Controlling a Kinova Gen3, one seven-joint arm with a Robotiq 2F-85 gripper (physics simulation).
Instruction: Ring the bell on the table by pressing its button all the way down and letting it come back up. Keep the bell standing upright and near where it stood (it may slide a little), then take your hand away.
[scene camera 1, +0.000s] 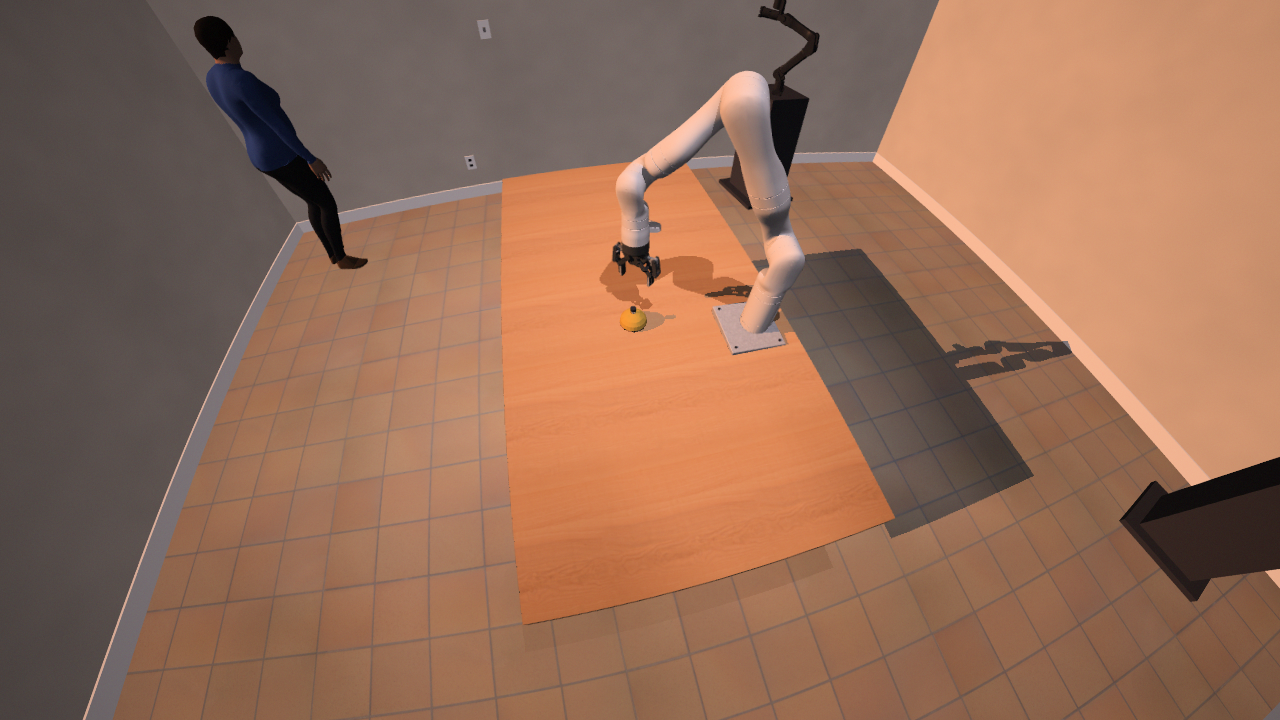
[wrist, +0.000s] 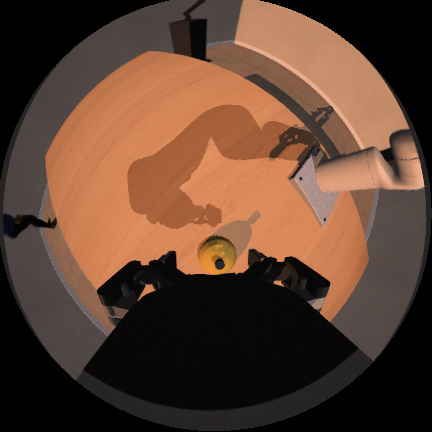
Labels:
my gripper: scene camera 1 636, 279; wrist 211, 258

